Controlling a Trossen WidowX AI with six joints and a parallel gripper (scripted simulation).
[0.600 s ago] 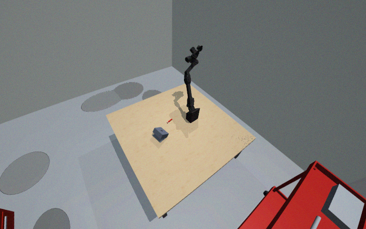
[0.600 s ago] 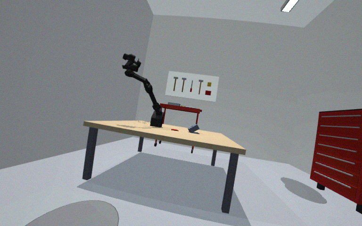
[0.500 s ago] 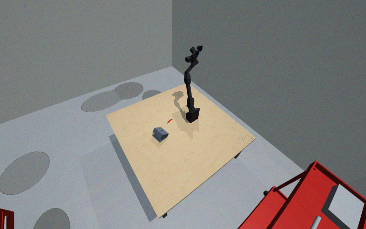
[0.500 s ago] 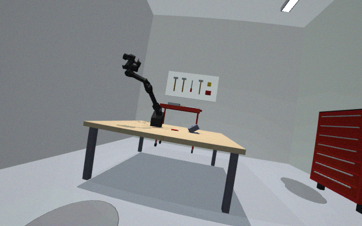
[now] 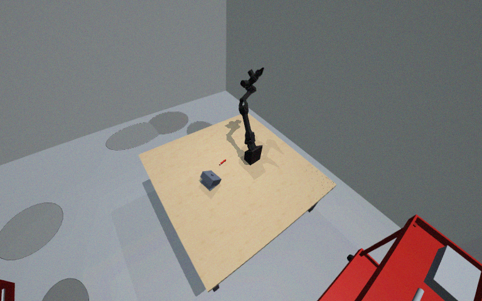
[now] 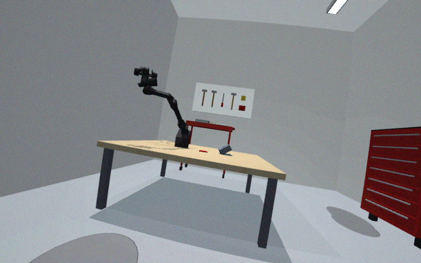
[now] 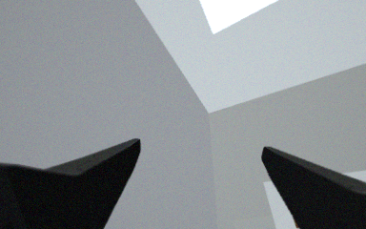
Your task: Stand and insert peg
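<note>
Now: the red peg 660 mm below my gripper tip, 580 mm ahead of it and 260 mm to the left of it. Also, from my gripper tip: grey sloped panel (750 mm ahead, 610 mm below, 380 mm to the left).
</note>
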